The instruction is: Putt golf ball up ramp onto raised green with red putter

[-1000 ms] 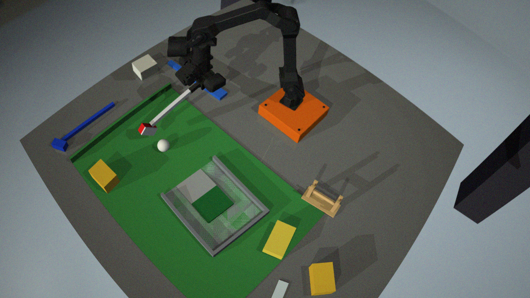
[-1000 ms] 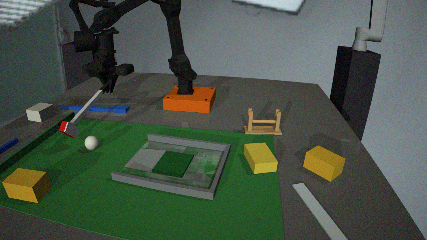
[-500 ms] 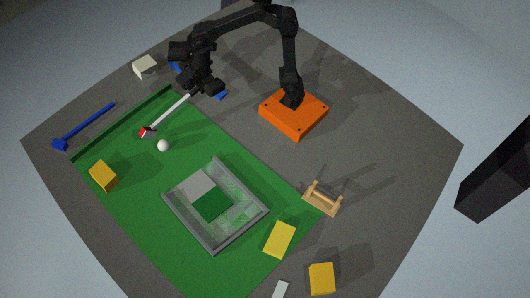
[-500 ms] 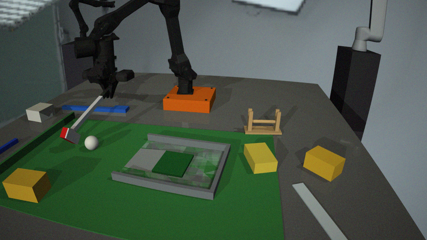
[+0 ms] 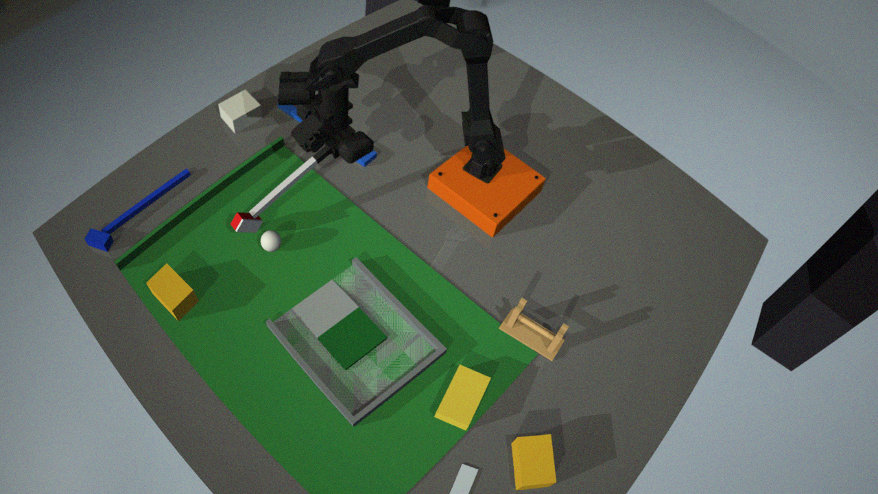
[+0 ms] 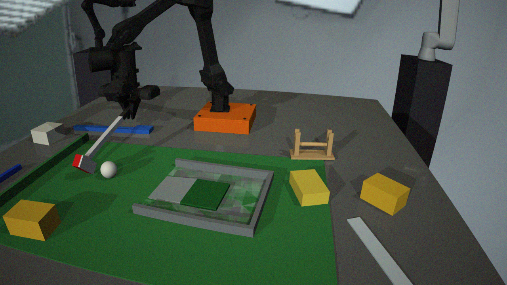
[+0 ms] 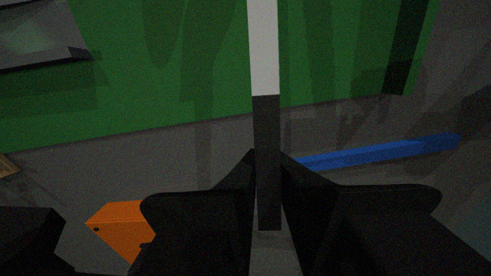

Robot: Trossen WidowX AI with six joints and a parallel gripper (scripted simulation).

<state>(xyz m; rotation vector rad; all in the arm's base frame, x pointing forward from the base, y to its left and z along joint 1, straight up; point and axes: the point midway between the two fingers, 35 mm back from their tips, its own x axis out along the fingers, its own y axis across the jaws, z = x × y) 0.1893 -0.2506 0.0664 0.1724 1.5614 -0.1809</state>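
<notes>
My gripper tip is now 12 cm short of the red putter and 2 cm to the left of it. From my gripper tip the other things lie so: wooden stand: 53 cm to the left, 7 cm ahead, 4 cm below; then white block: 32 cm to the right, 5 cm below, 1 cm behind; then white golf ball: 21 cm ahead, 5 cm below, 1 cm to the left.
</notes>
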